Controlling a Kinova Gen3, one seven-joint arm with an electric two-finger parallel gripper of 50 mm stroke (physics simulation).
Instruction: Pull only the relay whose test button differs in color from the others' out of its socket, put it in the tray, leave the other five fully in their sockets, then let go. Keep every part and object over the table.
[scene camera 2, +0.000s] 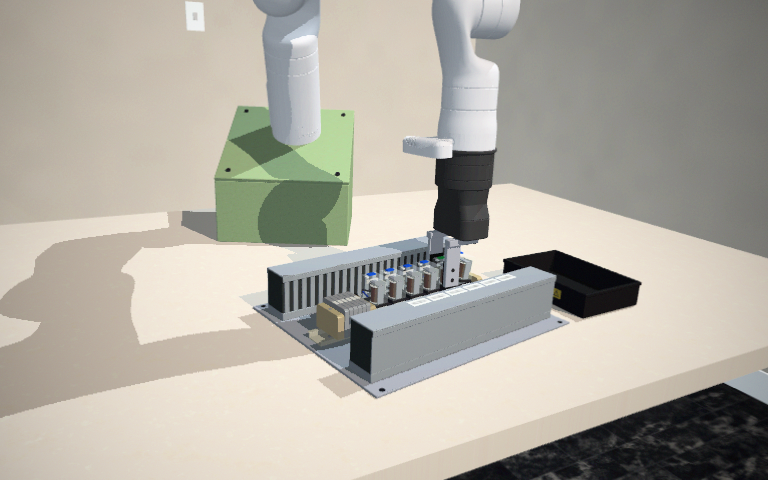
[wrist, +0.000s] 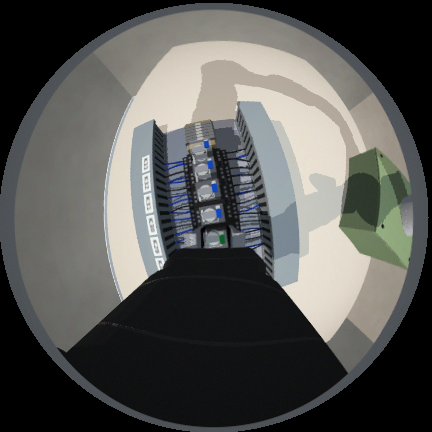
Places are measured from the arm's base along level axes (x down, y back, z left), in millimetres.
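Pixels of known places: gripper, fingertip midpoint: (scene camera 2: 441, 281) (wrist: 215, 232); arm's base, link origin: (scene camera 2: 296, 131).
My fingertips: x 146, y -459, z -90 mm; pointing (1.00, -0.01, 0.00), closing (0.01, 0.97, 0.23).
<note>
For each thing: its top centre in the pictures, then the offset to it from my fingertips. "*": a spot on its surface instead.
- relay with the green test button, top centre: (wrist: 215, 240) (scene camera 2: 445, 258) dx -32, dy +0, dz +3 mm
- blue-button relay, top centre: (scene camera 2: 462, 253) dx -33, dy -3, dz +36 mm
- black tray, surface spot: (scene camera 2: 612, 302) * dx +25, dy -159, dz +177 mm
- far duct, top centre: (wrist: 278, 181) (scene camera 2: 369, 252) dx -25, dy +97, dz -45 mm
The relay with the green test button (scene camera 2: 439, 258) (wrist: 215, 239) stands in the socket row, its top in line with its neighbours. My gripper (scene camera 2: 442, 267) (wrist: 215, 232) points down and is shut on this relay, one finger on each side; the near finger hides most of it in the scene view. Blue-button relays (scene camera 2: 428, 277) (wrist: 209, 215) stand upright in their sockets on the terminal-block side, and another blue-button relay (scene camera 2: 464, 268) stands on the tray side, hidden in the wrist view. The black tray (scene camera 2: 612, 302) lies right of the panel and does not show in the wrist view.
A near grey wire duct (scene camera 2: 458, 322) (wrist: 141, 200) with white labels and a far duct (scene camera 2: 339, 264) (wrist: 282, 200) flank the relay row. Terminal blocks (scene camera 2: 346, 306) (wrist: 199, 131) stand at the row's end. A green box (scene camera 2: 283, 212) (wrist: 365, 200) stands behind.
</note>
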